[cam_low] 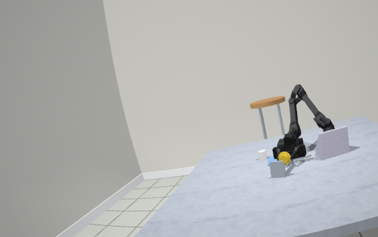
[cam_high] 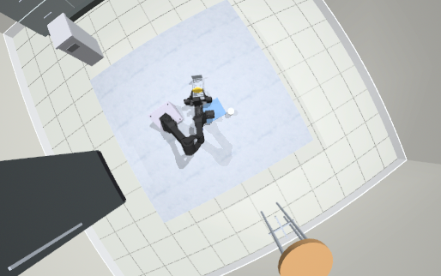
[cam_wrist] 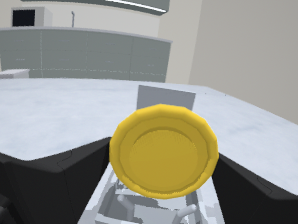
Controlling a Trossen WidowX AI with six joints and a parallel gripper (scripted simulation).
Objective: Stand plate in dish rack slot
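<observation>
My gripper tip is now 10 mm to the left of the yellow plate. Round my gripper tip: white cup 80 mm ahead, 260 mm to the right, 30 mm below; then blue spoon 130 mm behind, 190 mm to the right, 50 mm below; then grey dish rack 10 mm ahead, 20 mm to the left, 30 mm below.
</observation>
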